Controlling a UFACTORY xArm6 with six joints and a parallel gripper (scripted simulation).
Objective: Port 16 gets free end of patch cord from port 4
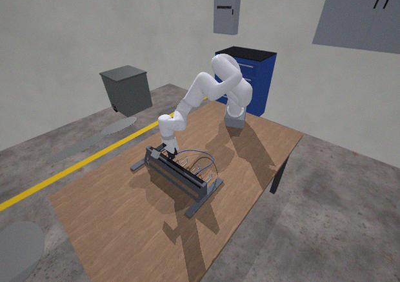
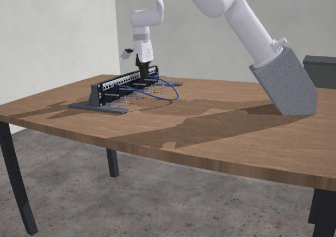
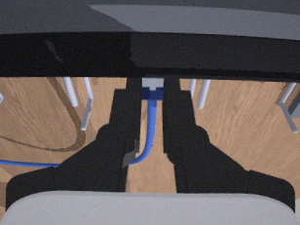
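My hand is 20 mm short of the plug and 10 mm above it.
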